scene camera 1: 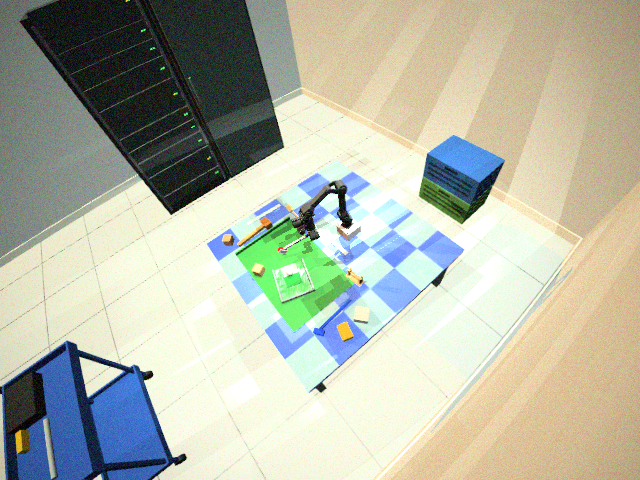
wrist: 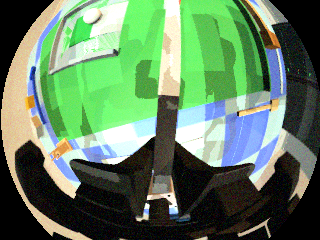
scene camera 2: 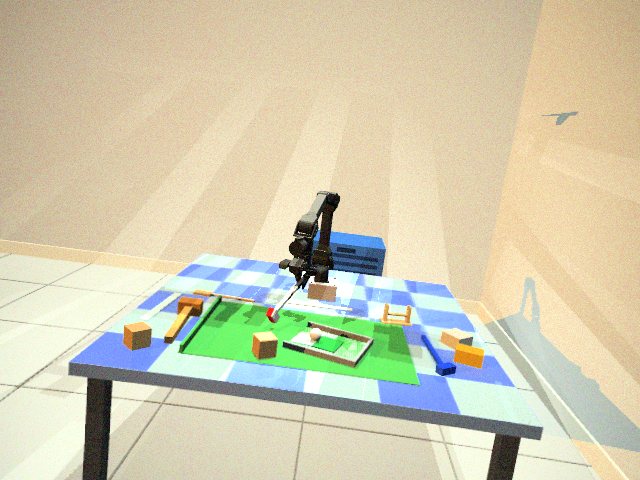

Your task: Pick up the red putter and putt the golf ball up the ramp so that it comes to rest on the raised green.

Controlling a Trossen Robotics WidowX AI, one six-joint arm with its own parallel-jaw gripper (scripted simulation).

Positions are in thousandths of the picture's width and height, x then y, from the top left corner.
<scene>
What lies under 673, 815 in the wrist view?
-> My gripper.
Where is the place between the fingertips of my gripper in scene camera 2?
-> At 470, 603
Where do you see a wooden mallet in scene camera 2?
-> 293, 639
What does my gripper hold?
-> A red putter.
</scene>
